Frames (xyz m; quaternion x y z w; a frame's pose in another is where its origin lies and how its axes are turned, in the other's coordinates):
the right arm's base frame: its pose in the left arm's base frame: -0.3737 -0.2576 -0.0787 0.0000 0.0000 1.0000 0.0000
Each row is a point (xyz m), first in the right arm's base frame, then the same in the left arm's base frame.
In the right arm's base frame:
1: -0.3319 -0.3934 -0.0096
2: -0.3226 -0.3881 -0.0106
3: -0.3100 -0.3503 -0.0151
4: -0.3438 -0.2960 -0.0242
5: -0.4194 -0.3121 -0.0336
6: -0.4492 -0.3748 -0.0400
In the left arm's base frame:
1: -0.0418 0.1358 -0.0883
2: -0.0511 0.1305 -0.0893
3: -0.0637 0.0927 -0.0938
4: -0.0299 0.0384 -0.1029
5: 0.0457 0.0545 -0.1123
6: 0.0755 0.1172 -0.1187

